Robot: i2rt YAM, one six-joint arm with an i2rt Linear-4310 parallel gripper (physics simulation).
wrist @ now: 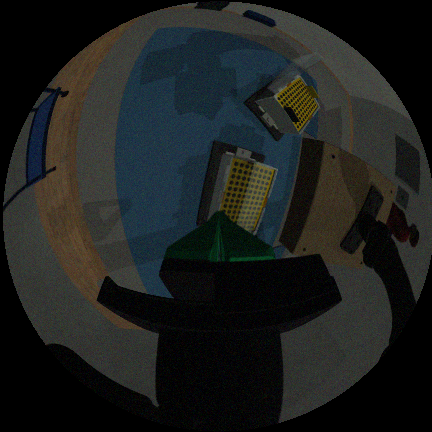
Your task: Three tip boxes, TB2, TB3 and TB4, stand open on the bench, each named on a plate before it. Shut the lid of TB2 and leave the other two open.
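Places are measured from the arm's base along level axes (x back, y down, z right), in centimetres.
Pixels of known places: gripper, fingertip midpoint: (218, 216); arm's base, link origin: (363, 221).
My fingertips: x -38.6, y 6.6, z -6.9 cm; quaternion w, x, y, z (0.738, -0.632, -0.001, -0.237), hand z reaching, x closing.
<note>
Ahead of a thing's pixels: the offset from my fingertips to its middle. "pt": to the spot under its first point. Level surfaces: height alone.
My gripper (218, 216) is shut, its green fingers pressed together with nothing between them. The fingertips overlap the lower end of the nearer tip box @(pt dx +0.2, dy -2.3, dz +3.2 cm) (246, 192) in the wrist view; whether they touch it cannot be told. That box has a yellow perforated rack in a pale body, with a dark strip along its left side. A second tip box @(dx +11.8, dy +6.2, dz +21.7 cm) (298, 102) of the same kind stands at the upper right, turned at an angle, with a pale see-through lid @(pt dx +4.1, dy -1.9, dz +22.8 cm) (311, 62) standing open behind it. The names on the plates are not readable. A third tip box does not show.
The boxes stand on a blue mat @(dy +12.7 cm) (150, 150). A tan board (322, 210) with a dark edge lies to the right, with a black arm (382, 250) beyond it. A wooden strip (57, 210) and a blue-panelled frame (41, 137) are at the left.
</note>
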